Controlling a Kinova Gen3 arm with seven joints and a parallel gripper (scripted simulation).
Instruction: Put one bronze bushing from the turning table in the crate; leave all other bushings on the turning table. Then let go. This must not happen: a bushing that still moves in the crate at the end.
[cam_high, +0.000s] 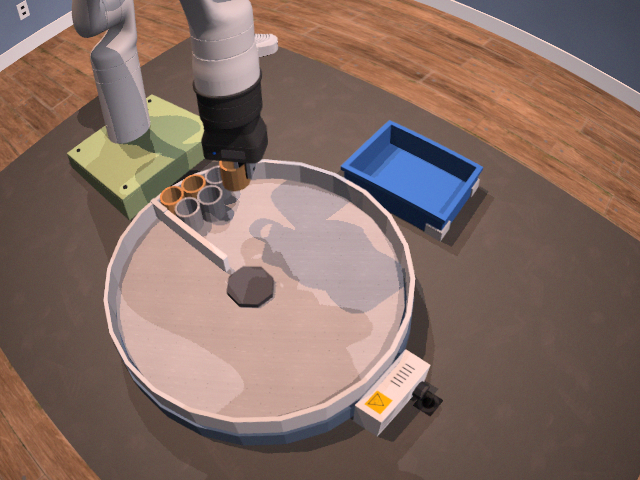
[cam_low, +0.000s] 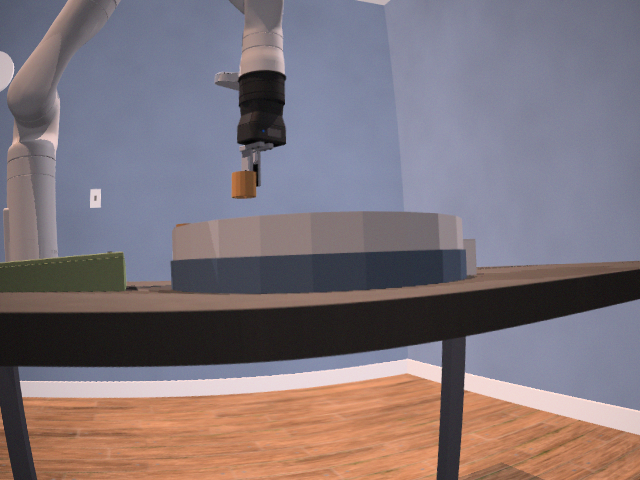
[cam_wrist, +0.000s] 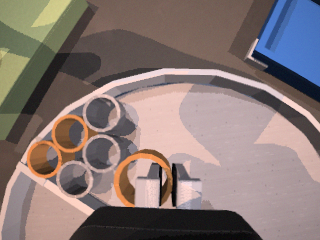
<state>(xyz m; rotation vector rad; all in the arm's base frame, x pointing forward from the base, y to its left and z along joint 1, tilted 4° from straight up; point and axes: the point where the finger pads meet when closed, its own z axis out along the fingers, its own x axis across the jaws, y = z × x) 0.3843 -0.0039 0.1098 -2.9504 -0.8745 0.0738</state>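
Now: hand 10 cm short of the blue crate, 26 cm to the right of it and 15 cm above it. The rest, counted from my hand: turning table: 8 cm ahead, 8 cm to the right, 12 cm below.
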